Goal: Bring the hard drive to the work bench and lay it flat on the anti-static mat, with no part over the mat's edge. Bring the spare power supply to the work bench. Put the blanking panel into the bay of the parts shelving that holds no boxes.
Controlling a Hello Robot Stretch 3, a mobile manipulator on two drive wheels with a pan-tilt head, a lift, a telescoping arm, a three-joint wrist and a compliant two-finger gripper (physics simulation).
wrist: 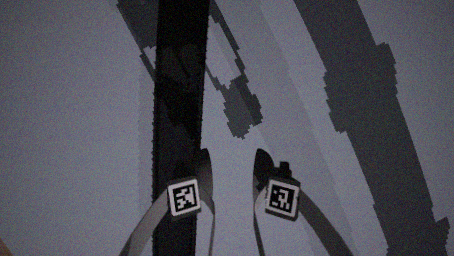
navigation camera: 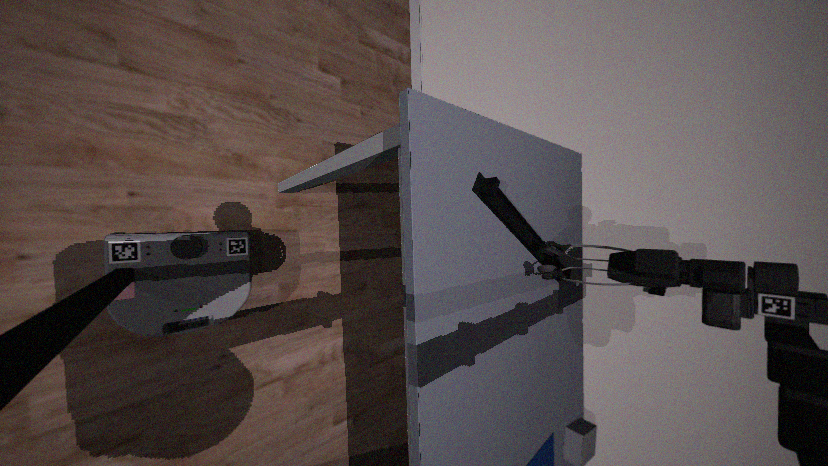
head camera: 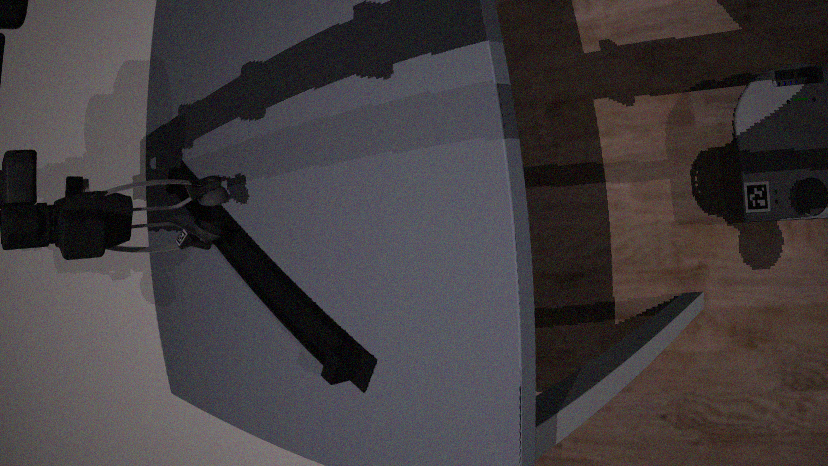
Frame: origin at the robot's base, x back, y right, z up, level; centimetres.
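Seen in the pictures: gripper, between the fingertips: [navigation camera: 539, 259] [head camera: 223, 211]; robot's base, origin of its link: [navigation camera: 186, 246] [head camera: 809, 195].
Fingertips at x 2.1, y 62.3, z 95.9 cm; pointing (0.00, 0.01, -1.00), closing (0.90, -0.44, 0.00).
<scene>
Offsets run from my fingertips to a thing's middle. "*": to the spot under its first point. Level surfaces: height alone.
A long black piece {dx -4.8, dy +2.5, dz -2.9 cm} [head camera: 278, 283] [navigation camera: 509, 214] [wrist: 177, 110], apparently the blanking panel, lies slantwise on the grey bench top {dz -4.4 cm} [head camera: 405, 231] [navigation camera: 451, 243]; its far end has a small flange. My gripper [head camera: 209, 211] [navigation camera: 550, 260] [wrist: 231, 166] is open and low over the bench, near the panel's end by the wall. In the wrist view its left finger overlaps the panel, its right finger stands to the right of it, and bare bench shows between the tips. A corner of a blue surface {dz -4.2 cm} [navigation camera: 545, 457], possibly the mat, shows at the bottom of the navigation view. The hard drive and the shelving do not show.
A grey box {dx +61.2, dy +32.1, dz -1.9 cm} [navigation camera: 580, 442] stands by the bench's wall edge; I cannot tell if it is the power supply. A grey slanting panel {* dx -24.5, dy -32.2, dz -37.0 cm} [head camera: 625, 370] [navigation camera: 347, 164] extends below the bench's front edge. My base [head camera: 779, 138] [navigation camera: 173, 289] stands on the wood floor in front. A wall is behind the bench.
</scene>
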